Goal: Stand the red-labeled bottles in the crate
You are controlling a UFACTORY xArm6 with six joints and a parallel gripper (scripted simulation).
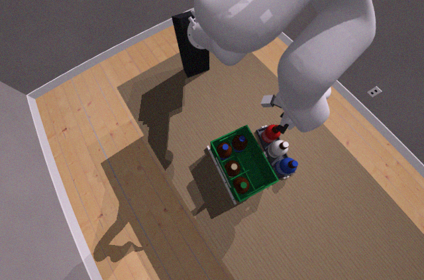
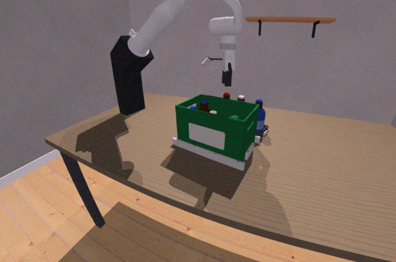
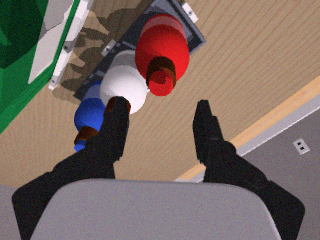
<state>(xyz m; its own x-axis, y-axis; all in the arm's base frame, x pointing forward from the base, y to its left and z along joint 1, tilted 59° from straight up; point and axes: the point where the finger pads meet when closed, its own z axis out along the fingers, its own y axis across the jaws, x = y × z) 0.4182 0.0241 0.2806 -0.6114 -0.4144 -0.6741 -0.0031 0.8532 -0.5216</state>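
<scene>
My hand is 140 mm above the red-labeled bottle. Round my hand: white-labeled bottle 60 mm ahead, 60 mm to the right, 140 mm below; then grey tray 60 mm ahead, 60 mm to the right, 210 mm below; then blue-labeled bottle 130 mm ahead, 120 mm to the right, 140 mm below.
</scene>
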